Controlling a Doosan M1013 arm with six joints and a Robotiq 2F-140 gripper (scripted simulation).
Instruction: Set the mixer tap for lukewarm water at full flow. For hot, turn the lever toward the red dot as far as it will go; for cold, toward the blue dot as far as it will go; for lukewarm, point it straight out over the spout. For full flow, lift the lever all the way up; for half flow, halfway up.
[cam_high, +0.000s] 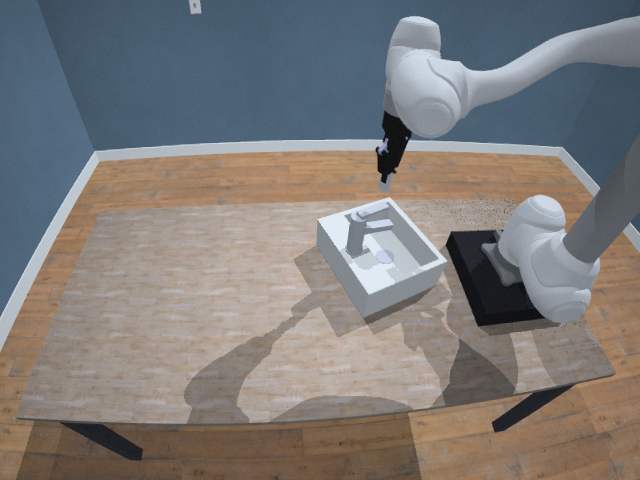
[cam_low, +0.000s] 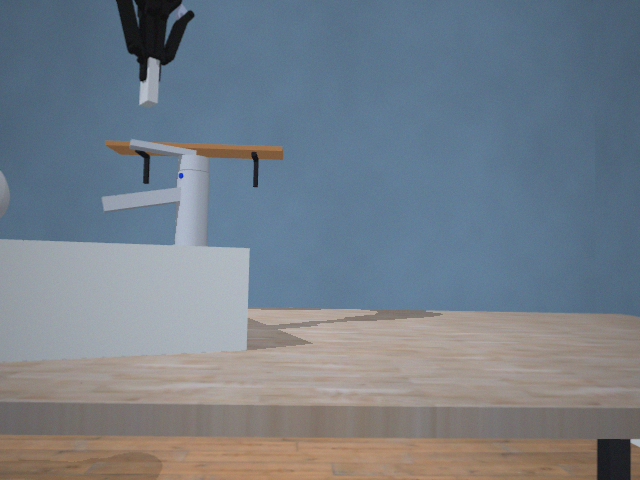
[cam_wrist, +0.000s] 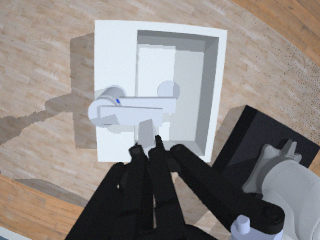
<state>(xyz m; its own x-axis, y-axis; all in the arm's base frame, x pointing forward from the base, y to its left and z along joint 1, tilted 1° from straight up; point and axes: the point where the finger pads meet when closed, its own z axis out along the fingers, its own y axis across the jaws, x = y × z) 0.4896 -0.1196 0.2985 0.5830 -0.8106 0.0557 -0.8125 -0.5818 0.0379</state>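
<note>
Right now my hand is 100 mm above the lever, 20 mm short of it and 10 mm to the right of it. The rest, counted from my hand: white basin 330 mm below, 50 mm behind, 10 mm to the right; then grey mixer tap 140 mm below, 40 mm ahead, 10 mm to the left.
</note>
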